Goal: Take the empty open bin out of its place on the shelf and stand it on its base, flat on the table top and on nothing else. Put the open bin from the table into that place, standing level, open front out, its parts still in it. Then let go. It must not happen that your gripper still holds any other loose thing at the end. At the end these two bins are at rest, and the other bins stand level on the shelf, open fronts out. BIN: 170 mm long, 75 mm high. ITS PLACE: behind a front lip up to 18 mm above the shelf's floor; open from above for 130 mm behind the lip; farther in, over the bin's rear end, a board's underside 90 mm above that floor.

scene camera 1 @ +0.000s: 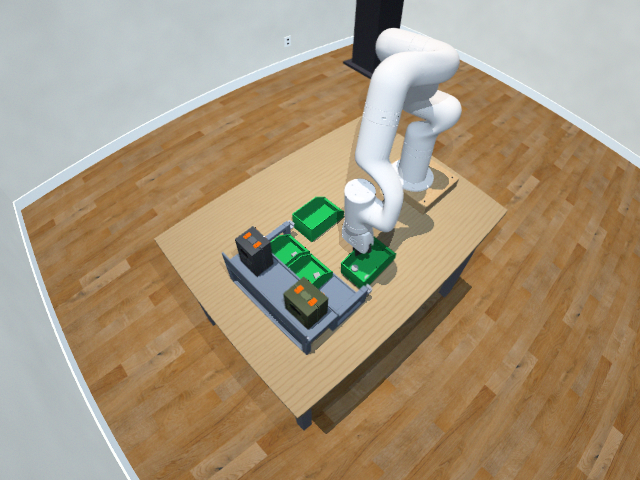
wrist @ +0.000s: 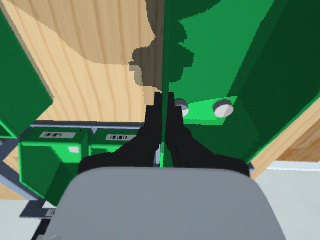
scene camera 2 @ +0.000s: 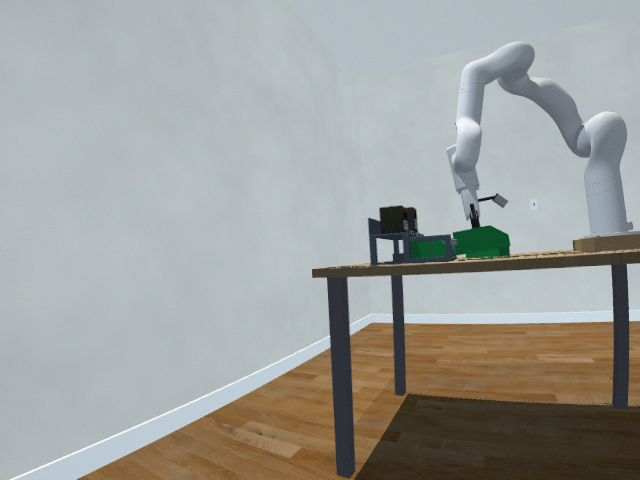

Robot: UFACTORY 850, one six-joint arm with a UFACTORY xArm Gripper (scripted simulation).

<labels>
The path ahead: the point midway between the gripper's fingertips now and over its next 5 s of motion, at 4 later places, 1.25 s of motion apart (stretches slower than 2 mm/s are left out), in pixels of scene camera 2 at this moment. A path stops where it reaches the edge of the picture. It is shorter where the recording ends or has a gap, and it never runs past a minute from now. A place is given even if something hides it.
My gripper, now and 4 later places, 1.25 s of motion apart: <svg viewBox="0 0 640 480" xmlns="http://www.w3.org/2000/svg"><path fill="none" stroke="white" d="M478 239L473 239L462 240L453 241L451 242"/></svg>
</labels>
